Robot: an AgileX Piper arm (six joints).
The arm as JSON. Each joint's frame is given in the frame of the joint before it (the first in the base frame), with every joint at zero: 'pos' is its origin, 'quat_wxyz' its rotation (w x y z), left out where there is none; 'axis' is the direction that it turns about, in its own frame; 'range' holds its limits. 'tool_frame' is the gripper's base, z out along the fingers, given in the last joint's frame.
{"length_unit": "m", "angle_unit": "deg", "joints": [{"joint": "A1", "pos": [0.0, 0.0, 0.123], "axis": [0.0, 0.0, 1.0], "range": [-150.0, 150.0]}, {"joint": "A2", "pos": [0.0, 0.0, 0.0], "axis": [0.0, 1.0, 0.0], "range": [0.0, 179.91]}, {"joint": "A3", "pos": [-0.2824, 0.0, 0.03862], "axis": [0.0, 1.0, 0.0], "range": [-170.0, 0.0]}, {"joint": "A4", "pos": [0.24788, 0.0, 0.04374], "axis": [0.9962, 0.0, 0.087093], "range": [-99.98, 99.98]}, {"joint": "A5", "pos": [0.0, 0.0, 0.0], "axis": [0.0, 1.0, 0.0], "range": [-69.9, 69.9]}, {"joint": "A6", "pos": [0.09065, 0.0, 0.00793], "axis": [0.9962, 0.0, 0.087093], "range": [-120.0, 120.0]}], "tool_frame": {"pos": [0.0, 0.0, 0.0], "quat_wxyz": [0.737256, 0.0, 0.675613, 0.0]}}
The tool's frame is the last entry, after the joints.
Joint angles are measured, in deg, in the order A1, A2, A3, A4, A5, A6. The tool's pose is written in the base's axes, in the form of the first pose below.
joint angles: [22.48 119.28 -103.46 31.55 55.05 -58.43]
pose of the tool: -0.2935, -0.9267, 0.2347, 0.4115; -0.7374, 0.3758, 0.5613, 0.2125; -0.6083, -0.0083, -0.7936, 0.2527; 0, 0, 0, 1
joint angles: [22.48 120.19 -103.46 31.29 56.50 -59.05]
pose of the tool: -0.2934, -0.9349, 0.1998, 0.4112; -0.7550, 0.3548, 0.5514, 0.2128; -0.5864, 0.0109, -0.8099, 0.2445; 0, 0, 0, 1
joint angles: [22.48 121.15 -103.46 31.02 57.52 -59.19]
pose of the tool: -0.3000, -0.9385, 0.1711, 0.4116; -0.7673, 0.3439, 0.5413, 0.2131; -0.5668, 0.0311, -0.8233, 0.2361; 0, 0, 0, 1
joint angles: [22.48 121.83 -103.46 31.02 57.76 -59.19]
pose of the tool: -0.3065, -0.9387, 0.1580, 0.4124; -0.7710, 0.3421, 0.5371, 0.2136; -0.5582, 0.0428, -0.8286, 0.2306; 0, 0, 0, 1
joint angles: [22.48 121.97 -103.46 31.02 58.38 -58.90]
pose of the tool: -0.3133, -0.9384, 0.1457, 0.4117; -0.7728, 0.3411, 0.5352, 0.2136; -0.5519, 0.0551, -0.8321, 0.2292; 0, 0, 0, 1
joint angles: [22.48 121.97 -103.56 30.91 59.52 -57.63]
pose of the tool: -0.3339, -0.9339, 0.1281, 0.4102; -0.7714, 0.3489, 0.5321, 0.2133; -0.5416, 0.0788, -0.8369, 0.2292; 0, 0, 0, 1
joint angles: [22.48 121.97 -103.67 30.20 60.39 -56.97]
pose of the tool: -0.3400, -0.9331, 0.1173, 0.4093; -0.7783, 0.3492, 0.5218, 0.2124; -0.5279, 0.0861, -0.8449, 0.2289; 0, 0, 0, 1
